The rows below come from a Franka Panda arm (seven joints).
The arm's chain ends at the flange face. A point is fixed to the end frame.
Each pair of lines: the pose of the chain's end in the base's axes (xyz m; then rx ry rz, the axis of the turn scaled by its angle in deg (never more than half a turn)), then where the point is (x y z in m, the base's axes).
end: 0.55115, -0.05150, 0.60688, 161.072, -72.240, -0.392
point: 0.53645 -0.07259 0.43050
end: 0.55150, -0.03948, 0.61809, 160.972, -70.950, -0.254
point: 0.53650 -0.06257 0.44199
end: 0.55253, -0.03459, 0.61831, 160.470, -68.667, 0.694
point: 0.53801 -0.06255 0.44288
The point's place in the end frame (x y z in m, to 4 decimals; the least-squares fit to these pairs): 0.0023 0.0149 0.1776
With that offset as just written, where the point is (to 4 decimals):
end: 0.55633, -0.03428, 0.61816, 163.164, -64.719, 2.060
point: 0.5466 -0.0610 0.4422
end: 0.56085, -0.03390, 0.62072, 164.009, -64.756, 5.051
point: 0.5577 -0.0604 0.4445
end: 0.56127, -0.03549, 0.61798, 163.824, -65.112, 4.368
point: 0.5567 -0.0616 0.4417
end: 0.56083, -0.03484, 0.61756, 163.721, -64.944, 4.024
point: 0.5554 -0.0612 0.4414
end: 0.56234, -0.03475, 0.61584, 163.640, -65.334, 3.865
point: 0.5566 -0.0608 0.4396
